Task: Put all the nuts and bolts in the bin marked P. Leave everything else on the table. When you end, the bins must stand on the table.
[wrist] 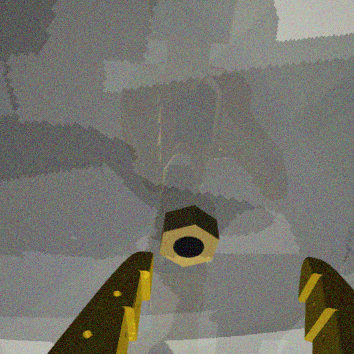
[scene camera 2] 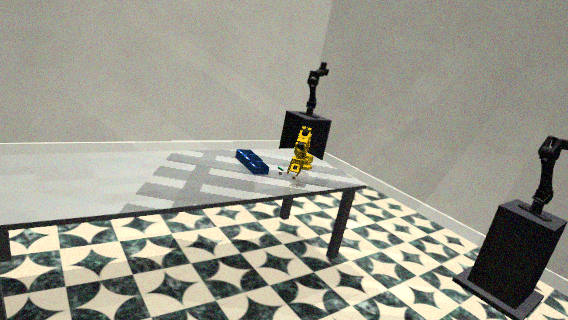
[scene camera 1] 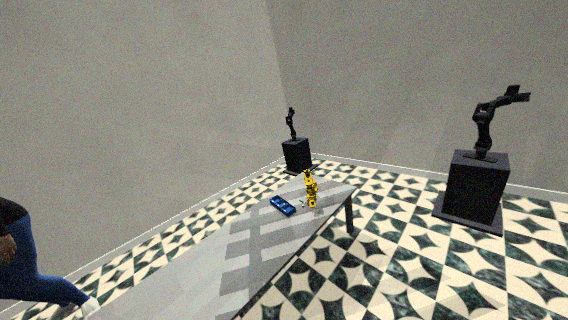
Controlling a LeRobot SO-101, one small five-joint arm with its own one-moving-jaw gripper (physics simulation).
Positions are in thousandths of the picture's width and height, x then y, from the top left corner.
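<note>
Visible to me: a brass hex nut (wrist: 535, 665).
</note>
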